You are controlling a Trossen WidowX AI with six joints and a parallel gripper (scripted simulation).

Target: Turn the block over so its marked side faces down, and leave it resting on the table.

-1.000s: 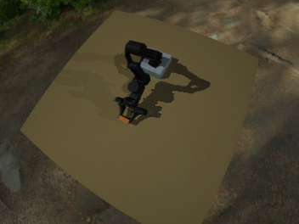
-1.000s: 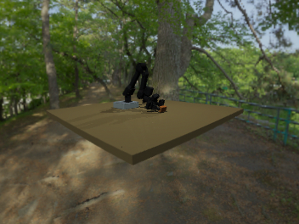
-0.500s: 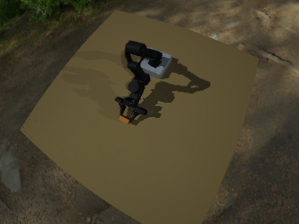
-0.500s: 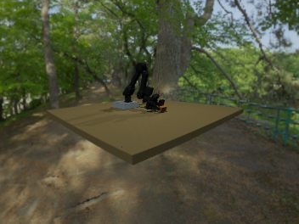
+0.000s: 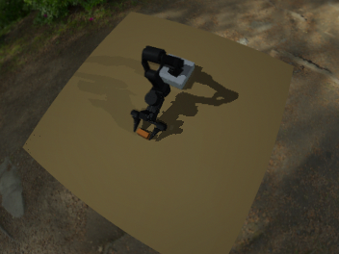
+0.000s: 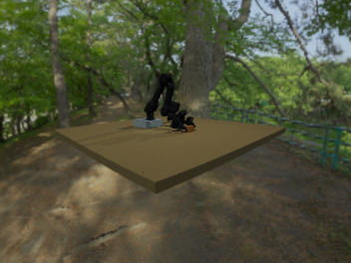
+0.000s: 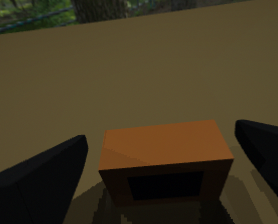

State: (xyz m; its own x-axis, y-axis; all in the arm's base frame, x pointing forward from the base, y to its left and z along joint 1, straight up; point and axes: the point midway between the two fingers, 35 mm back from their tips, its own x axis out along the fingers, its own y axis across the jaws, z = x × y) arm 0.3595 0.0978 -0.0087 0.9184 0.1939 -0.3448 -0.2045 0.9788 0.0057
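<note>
Now: the orange block 2 cm behind my gripper tip and 1 cm below it.
</note>
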